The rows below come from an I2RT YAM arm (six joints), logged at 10 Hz.
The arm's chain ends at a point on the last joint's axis. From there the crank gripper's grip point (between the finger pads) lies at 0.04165 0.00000 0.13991 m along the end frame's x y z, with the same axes.
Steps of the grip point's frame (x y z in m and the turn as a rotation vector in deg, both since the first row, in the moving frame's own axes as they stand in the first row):
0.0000 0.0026 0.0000 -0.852 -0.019 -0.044
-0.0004 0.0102 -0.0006 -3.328 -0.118 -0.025
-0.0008 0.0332 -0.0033 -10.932 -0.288 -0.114
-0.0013 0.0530 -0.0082 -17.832 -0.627 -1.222
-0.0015 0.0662 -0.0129 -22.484 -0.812 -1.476
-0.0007 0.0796 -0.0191 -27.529 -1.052 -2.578
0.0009 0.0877 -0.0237 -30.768 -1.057 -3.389
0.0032 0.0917 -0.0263 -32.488 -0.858 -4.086
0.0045 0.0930 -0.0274 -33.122 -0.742 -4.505
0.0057 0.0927 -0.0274 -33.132 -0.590 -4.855
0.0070 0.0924 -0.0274 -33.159 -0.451 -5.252
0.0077 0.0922 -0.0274 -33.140 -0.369 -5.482
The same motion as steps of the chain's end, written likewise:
0.0000 0.0006 0.0000 -0.852 -0.019 -0.044
-0.0001 0.0021 -0.0005 -3.328 -0.118 -0.025
-0.0001 0.0067 -0.0010 -10.932 -0.288 -0.114
-0.0002 0.0109 -0.0021 -17.832 -0.627 -1.222
-0.0002 0.0136 -0.0030 -22.484 -0.812 -1.476
0.0003 0.0165 -0.0044 -27.529 -1.052 -2.578
0.0013 0.0182 -0.0054 -30.768 -1.057 -3.389
0.0025 0.0192 -0.0058 -32.488 -0.858 -4.086
0.0032 0.0195 -0.0061 -33.122 -0.742 -4.505
0.0039 0.0195 -0.0061 -33.132 -0.590 -4.855
0.0046 0.0194 -0.0060 -33.159 -0.451 -5.252
0.0050 0.0195 -0.0060 -33.140 -0.369 -5.482

